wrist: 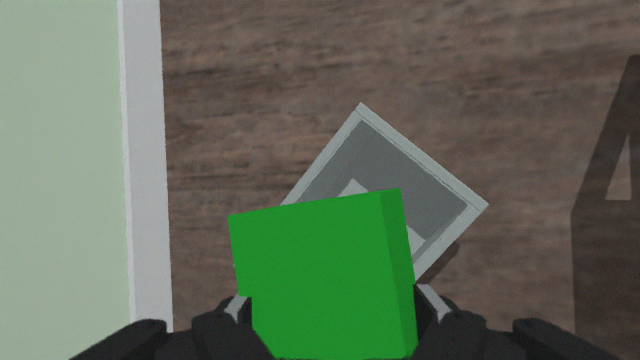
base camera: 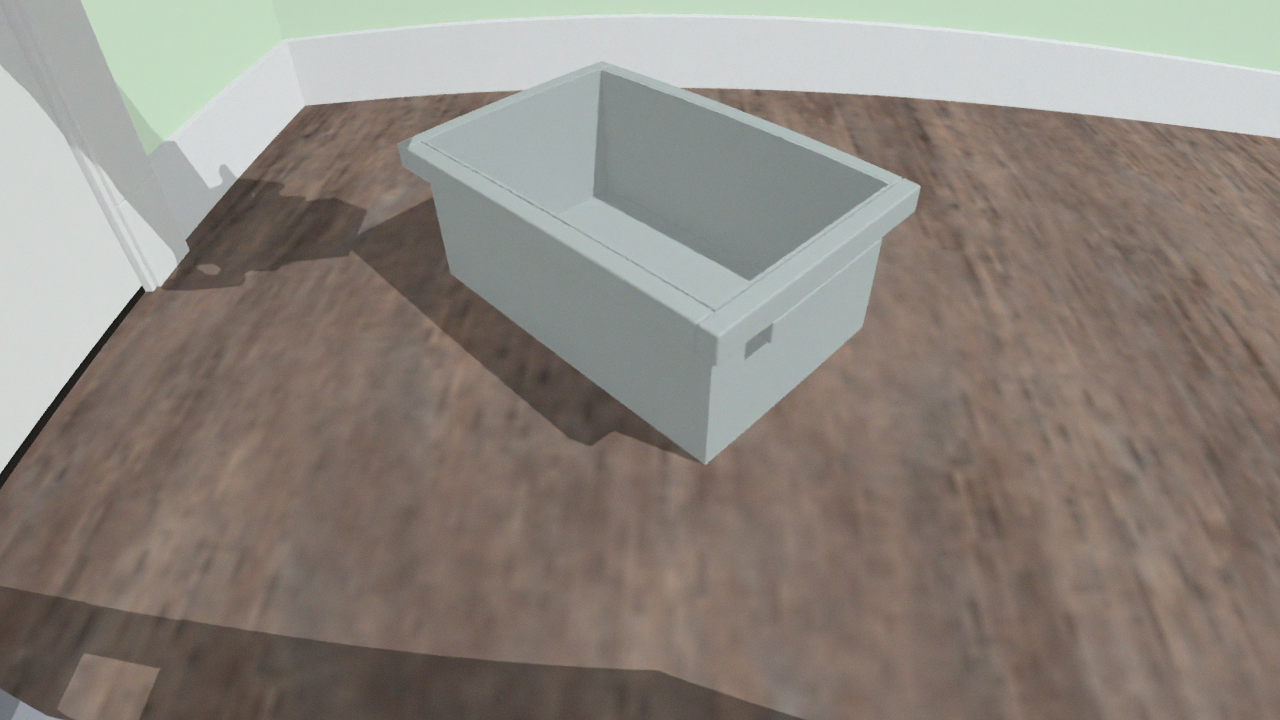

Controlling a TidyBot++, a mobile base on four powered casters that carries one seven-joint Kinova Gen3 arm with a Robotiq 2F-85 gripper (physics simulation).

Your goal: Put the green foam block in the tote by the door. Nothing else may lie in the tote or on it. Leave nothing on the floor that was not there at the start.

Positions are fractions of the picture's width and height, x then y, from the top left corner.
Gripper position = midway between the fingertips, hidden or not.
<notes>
In view: the gripper (wrist: 0.52, 0.85), a green foam block (wrist: 0.53, 0.75), a grey tote (base camera: 0.54, 0.36) and a white door frame (base camera: 0.07, 0.32).
The grey tote also shows in the wrist view (wrist: 0.57, 0.43). The base camera view does not show the green foam block: it is out of frame.
</notes>
